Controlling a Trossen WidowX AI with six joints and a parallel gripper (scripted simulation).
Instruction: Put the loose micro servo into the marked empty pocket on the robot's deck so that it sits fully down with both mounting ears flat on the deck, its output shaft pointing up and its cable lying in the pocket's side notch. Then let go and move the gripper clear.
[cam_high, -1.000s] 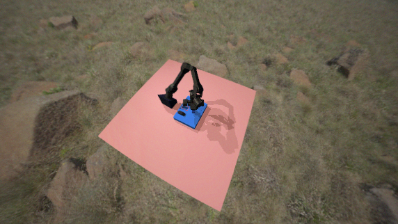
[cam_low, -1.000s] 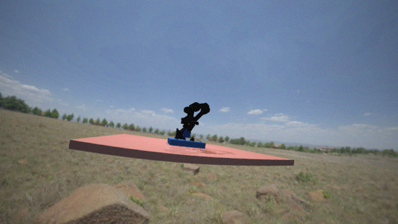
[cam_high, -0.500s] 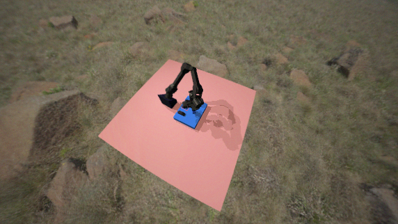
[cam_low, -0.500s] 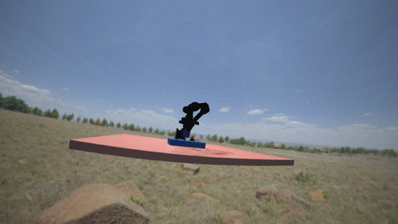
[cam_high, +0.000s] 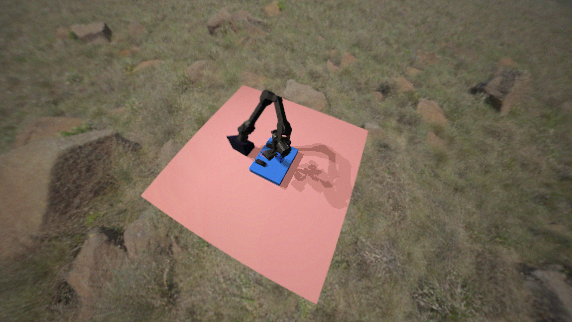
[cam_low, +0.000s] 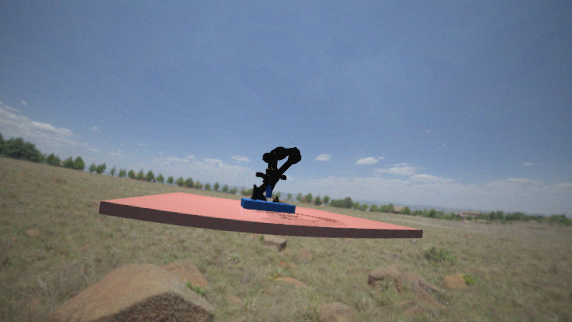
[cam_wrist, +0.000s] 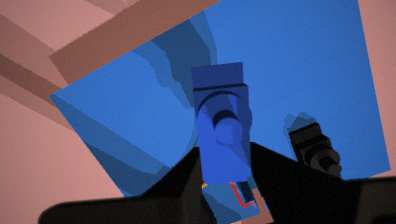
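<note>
Now: the blue deck 20 mm ahead of my gripper tip and 100 mm below it.
</note>
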